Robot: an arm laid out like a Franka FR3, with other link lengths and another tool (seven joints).
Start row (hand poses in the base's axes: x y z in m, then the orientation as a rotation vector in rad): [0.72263, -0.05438, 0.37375, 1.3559, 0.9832, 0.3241]
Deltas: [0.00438, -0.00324, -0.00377, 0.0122, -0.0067, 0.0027]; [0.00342, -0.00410, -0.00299, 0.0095, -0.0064, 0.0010]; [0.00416, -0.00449, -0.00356, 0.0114, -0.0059, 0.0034]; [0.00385, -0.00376, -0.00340, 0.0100, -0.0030, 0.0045]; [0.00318, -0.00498, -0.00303, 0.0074, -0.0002, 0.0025]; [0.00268, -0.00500, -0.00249, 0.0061, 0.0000, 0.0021]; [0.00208, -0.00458, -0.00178, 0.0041, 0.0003, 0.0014]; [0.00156, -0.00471, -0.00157, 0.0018, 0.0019, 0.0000]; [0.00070, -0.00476, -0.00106, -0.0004, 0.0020, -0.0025]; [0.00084, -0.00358, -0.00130, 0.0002, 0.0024, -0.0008]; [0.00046, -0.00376, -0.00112, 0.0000, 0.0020, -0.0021]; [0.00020, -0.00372, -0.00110, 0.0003, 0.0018, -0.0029]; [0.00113, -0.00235, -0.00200, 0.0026, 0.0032, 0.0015]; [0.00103, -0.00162, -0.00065, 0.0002, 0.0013, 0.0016]
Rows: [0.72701, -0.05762, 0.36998, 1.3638, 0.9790, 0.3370]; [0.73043, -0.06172, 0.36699, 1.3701, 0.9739, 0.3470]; [0.73459, -0.06621, 0.36343, 1.3772, 0.9708, 0.3595]; [0.73844, -0.06997, 0.36003, 1.3834, 0.9709, 0.3701]; [0.74162, -0.07495, 0.35700, 1.3889, 0.9720, 0.3760]; [0.74430, -0.07995, 0.35451, 1.3935, 0.9731, 0.3808]; [0.74638, -0.08453, 0.35273, 1.3967, 0.9741, 0.3838]; [0.74794, -0.08924, 0.35116, 1.3989, 0.9755, 0.3835]; [0.74864, -0.09400, 0.35010, 1.4003, 0.9753, 0.3801]; [0.74948, -0.09758, 0.34880, 1.4016, 0.9767, 0.3780]; [0.74994, -0.10134, 0.34768, 1.4031, 0.9768, 0.3751]; [0.75014, -0.10506, 0.34658, 1.4052, 0.9761, 0.3719]; [0.75127, -0.10741, 0.34458, 1.4079, 0.9796, 0.3723]; [0.75230, -0.10903, 0.34393, 1.4078, 0.9818, 0.3727]
